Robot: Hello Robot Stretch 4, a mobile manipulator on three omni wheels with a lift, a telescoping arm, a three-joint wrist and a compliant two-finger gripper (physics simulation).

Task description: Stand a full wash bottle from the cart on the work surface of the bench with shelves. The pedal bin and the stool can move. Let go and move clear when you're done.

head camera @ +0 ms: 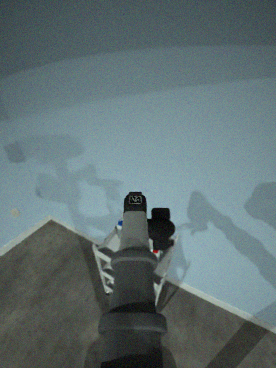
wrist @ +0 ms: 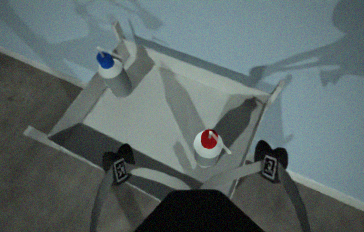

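Note:
The white cart stands by the blue wall. On its top tray, a bottle with a red cap and a bottle with a blue cap stand upright. The blue-capped one is near the tray's far left corner in the wrist view. How full they are is unclear. My gripper is open above the tray; the red-capped bottle shows between its spread fingertips, seen from above, with no visible contact. My arm hides much of the cart in the head view. The bench with shelves, pedal bin and stool do not show.
The blue wall rises close behind the cart, meeting another wall at a corner on the left in the head view. Dark grey floor lies around the cart. The tray has raised edges, and posts stick up at its corners.

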